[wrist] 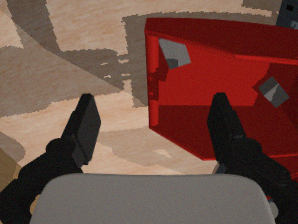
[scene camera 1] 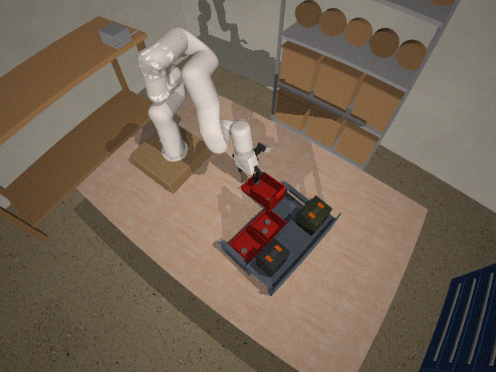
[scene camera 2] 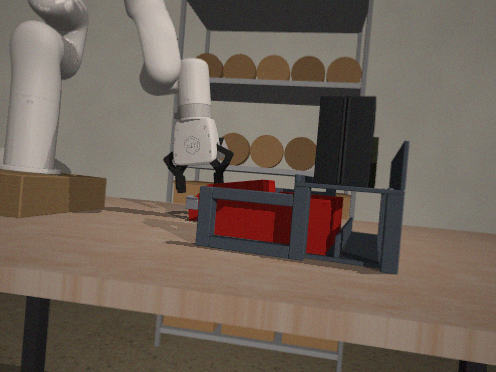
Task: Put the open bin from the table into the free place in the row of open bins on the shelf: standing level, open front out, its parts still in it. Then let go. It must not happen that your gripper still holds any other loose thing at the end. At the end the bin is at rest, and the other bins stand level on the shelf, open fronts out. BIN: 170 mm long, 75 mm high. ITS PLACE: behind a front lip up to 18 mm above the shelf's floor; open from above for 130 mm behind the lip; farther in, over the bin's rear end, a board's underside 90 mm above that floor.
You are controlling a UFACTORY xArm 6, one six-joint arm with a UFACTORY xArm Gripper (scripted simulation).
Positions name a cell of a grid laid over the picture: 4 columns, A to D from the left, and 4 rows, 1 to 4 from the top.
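Red open bin: visible in the wrist view (C2), scene camera 1 (C3) and scene camera 2 (C2).
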